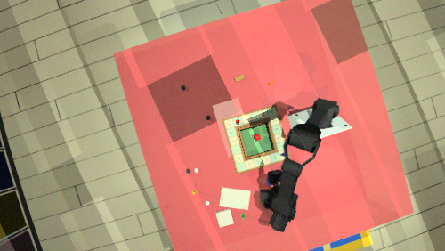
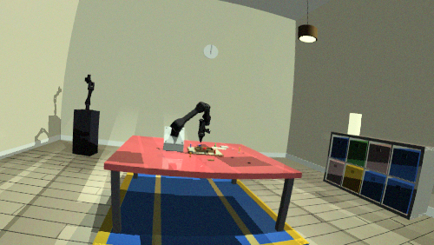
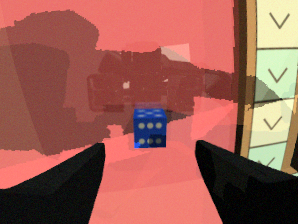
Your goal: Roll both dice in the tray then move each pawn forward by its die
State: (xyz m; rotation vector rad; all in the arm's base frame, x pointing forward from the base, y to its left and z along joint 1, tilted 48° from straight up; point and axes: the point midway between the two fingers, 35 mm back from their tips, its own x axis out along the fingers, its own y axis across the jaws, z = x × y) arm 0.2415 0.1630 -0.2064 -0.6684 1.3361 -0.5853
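My gripper tip is 11 cm short of the red pawn, 33 cm to the left of it and 2 cm above it. Round my gripper tip: tan block: 6 cm ahead, 55 cm to the right, 5 cm below; then green tray: 3 cm ahead, 23 cm to the right, 5 cm below; then blue pawn: 9 cm behind, 13 cm to the right, 2 cm below.
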